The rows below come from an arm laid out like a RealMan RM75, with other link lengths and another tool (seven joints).
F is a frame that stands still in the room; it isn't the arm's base.
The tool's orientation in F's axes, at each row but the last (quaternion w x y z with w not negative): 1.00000 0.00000 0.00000 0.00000; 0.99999 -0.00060 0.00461 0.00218; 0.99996 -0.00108 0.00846 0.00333; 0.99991 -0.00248 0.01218 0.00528; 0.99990 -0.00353 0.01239 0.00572
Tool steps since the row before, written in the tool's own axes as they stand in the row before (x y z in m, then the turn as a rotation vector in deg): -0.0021 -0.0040 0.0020 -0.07 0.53 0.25; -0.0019 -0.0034 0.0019 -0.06 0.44 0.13; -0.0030 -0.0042 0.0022 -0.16 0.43 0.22; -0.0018 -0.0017 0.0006 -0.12 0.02 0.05; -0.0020 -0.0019 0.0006 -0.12 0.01 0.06
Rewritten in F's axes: -0.0021 -0.0040 0.0020 -0.07 0.53 0.25; -0.0019 -0.0034 0.0019 -0.06 0.44 0.13; -0.0029 -0.0042 0.0023 -0.16 0.43 0.22; -0.0018 -0.0017 0.0007 -0.12 0.02 0.05; -0.0020 -0.0019 0.0007 -0.12 0.01 0.06
